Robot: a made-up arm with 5 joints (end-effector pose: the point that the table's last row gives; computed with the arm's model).
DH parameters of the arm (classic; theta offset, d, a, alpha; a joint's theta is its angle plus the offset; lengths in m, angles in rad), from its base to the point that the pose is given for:
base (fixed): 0 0.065 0 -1.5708
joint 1: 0 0.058 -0.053 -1.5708
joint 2: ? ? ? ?
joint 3: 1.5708 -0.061 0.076 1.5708
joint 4: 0.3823 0 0.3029 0
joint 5: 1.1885 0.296 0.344 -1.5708
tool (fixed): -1.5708 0.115 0 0
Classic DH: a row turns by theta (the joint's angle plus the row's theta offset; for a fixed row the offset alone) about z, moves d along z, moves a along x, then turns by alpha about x.
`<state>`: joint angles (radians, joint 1 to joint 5).
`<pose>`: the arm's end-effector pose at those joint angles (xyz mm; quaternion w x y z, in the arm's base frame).
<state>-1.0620 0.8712 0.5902 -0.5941 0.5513</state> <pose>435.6 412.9 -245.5 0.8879 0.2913 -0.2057 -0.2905</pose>
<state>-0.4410 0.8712 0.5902 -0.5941 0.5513</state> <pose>173.6 412.9 -441.0 0.9083 0.1887 0.0754 -0.3656</pose>
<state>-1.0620 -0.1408 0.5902 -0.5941 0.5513</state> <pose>290.4 241.1 -505.9 0.9686 -0.0725 -0.2341 0.0427</pose>
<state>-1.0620 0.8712 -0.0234 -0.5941 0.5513</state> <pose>390.9 254.0 -67.5 0.7807 0.1927 -0.4603 -0.3763</pose>
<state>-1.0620 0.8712 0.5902 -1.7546 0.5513</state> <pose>383.8 248.0 -583.0 0.9023 -0.2432 -0.0128 -0.3557</pose>
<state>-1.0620 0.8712 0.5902 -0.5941 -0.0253</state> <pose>548.6 499.6 -394.7 0.9341 0.0268 -0.1147 -0.3370</pose>
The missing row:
joint 2: 0 0.141 -0.37 1.5708
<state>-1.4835 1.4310 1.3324 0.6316 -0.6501</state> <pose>494.0 553.4 448.2 0.7586 0.6403 -0.0560 -0.1069</pose>
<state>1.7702 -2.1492 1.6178 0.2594 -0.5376</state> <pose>-397.8 -780.4 229.1 0.0487 -0.0744 -0.3463 -0.9339</pose>
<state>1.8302 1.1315 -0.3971 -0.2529 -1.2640</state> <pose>-693.6 -56.6 120.8 0.1313 -0.7870 0.5652 0.2096</pose>
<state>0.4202 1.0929 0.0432 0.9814 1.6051</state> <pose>-260.9 72.0 -46.7 0.3215 0.7730 -0.4372 -0.3285</pose>
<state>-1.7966 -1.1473 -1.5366 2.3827 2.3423</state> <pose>-79.3 -75.7 -260.4 0.1066 -0.0064 0.9730 0.2045</pose>
